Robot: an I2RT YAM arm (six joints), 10 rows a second.
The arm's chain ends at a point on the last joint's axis. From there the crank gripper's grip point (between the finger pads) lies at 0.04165 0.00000 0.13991 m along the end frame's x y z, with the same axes.
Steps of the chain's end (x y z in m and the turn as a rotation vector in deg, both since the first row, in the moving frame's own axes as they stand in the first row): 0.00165 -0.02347 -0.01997 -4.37 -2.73 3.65; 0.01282 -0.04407 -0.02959 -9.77 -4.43 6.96; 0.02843 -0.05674 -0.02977 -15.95 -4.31 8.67; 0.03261 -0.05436 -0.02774 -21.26 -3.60 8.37
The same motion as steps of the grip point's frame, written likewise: -0.00547 -0.01031 -0.01866 -4.37 -2.73 3.65; 0.00022 -0.01577 -0.02927 -9.77 -4.43 6.96; 0.01458 -0.01264 -0.03333 -15.95 -4.31 8.67; 0.01980 0.00192 -0.03608 -21.26 -3.60 8.37
